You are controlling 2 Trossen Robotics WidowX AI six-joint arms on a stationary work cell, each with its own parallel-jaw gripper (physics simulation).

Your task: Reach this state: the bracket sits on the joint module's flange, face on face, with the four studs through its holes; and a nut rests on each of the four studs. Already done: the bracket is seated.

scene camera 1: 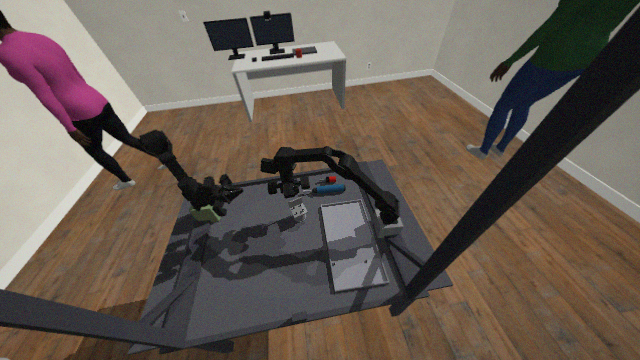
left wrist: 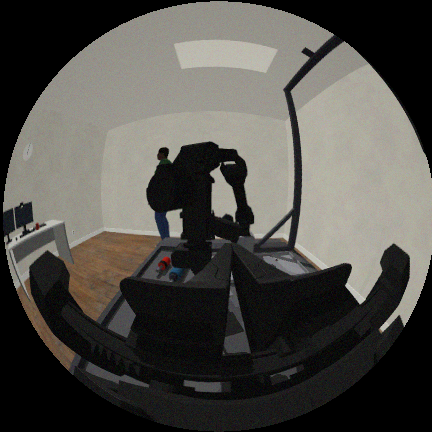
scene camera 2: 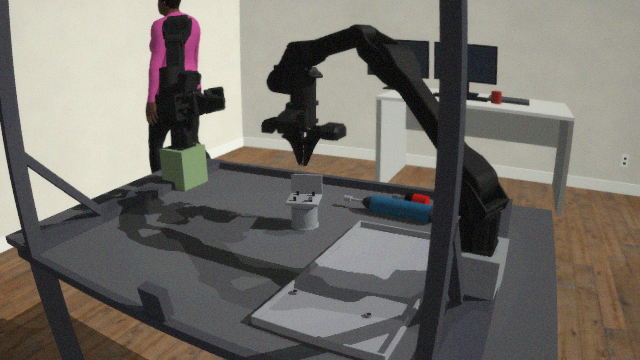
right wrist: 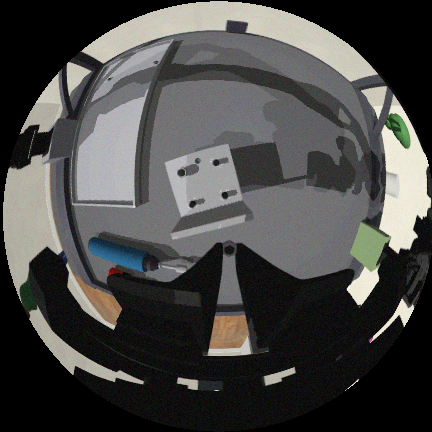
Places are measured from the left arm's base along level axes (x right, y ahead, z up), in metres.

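Pixels of known places: left gripper, fingertip midpoint: (scene camera 1: 243, 189) (left wrist: 229, 248) (scene camera 2: 224, 100); right gripper, fingertip midpoint: (scene camera 2: 302, 165) (right wrist: 228, 248); left arm's base, origin of the base link: (scene camera 2: 182, 146) (right wrist: 382, 253); right arm's base, origin of the base link: (scene camera 1: 388, 217) (left wrist: 243, 233) (scene camera 2: 477, 245).
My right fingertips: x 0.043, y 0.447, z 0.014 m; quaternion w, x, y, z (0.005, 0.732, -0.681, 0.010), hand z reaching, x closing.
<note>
Ahead of a thing's pixels: the offset from my right fingertips to its top centre. "spot": to the spot under its first point.
The grey L-shaped bracket (scene camera 1: 298, 209) (scene camera 2: 312, 184) (right wrist: 205, 186) sits face on face on the round joint module {dz -0.053, dx +0.038, dy +0.025 m} (scene camera 2: 305, 218), its four studs poking up through the plate. One stud {spot: dz -0.052, dx +0.048, dy +0.048 m} (right wrist: 181, 172) looks thicker, as if it carries a nut; the other three look bare. My right gripper (scene camera 2: 303, 163) (right wrist: 228, 248) points down above the bracket, shut on a small dark nut {dz +0.005, dx +0.001, dy +0.000 m} (right wrist: 229, 249). Two more nuts lie in the tray, one nut {dz -0.118, dx +0.301, dy +0.165 m} (scene camera 1: 333, 264) (scene camera 2: 293, 292) (right wrist: 110, 78) and another nut {dz -0.118, dx +0.306, dy +0.304 m} (scene camera 1: 365, 261) (scene camera 2: 366, 315) (right wrist: 156, 62). My left gripper (scene camera 1: 240, 190) (left wrist: 229, 248) is shut and empty, away from the bracket.
The shallow grey tray {dz -0.112, dx +0.195, dy +0.256 m} (scene camera 1: 345, 225) (scene camera 2: 320, 339) (right wrist: 107, 165) lies beside the module. A blue-handled tool {dz -0.087, dx -0.111, dy +0.169 m} (scene camera 1: 330, 189) (scene camera 2: 400, 207) (left wrist: 175, 274) (right wrist: 117, 254) and a red one {dz -0.093, dx -0.186, dy +0.197 m} (scene camera 1: 331, 179) (scene camera 2: 420, 199) (left wrist: 164, 263) lie behind it. A green block {dz -0.014, dx -0.043, dy -0.447 m} (scene camera 1: 205, 214) (scene camera 2: 192, 167) (right wrist: 370, 246) is near the left arm.
</note>
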